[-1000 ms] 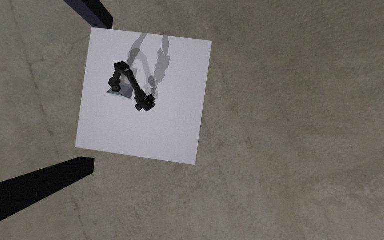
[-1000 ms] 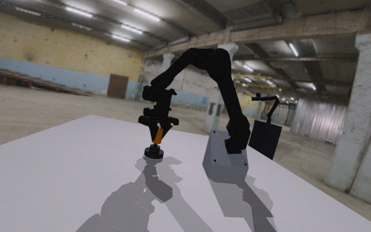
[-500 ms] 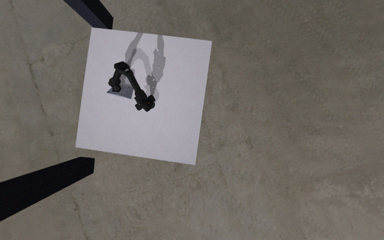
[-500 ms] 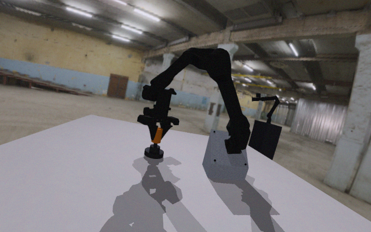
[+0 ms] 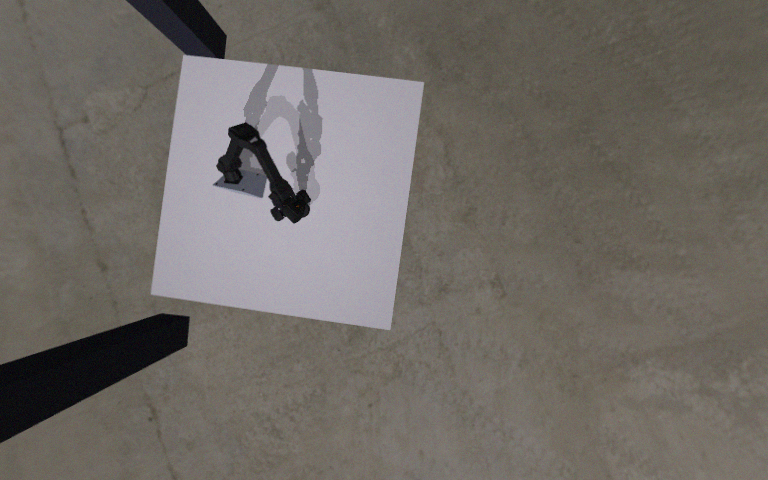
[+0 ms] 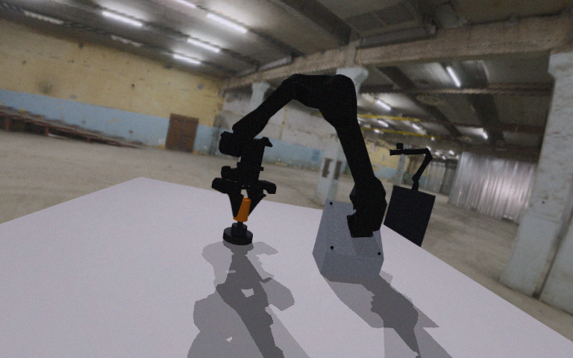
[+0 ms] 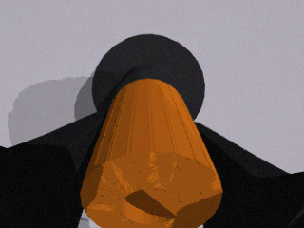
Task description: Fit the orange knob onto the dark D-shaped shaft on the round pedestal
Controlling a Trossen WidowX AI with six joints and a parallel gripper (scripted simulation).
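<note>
My gripper tip is 2 cm below the orange knob. From my gripper tip the other things lie so: dark round pedestal: 4 cm below.
</note>
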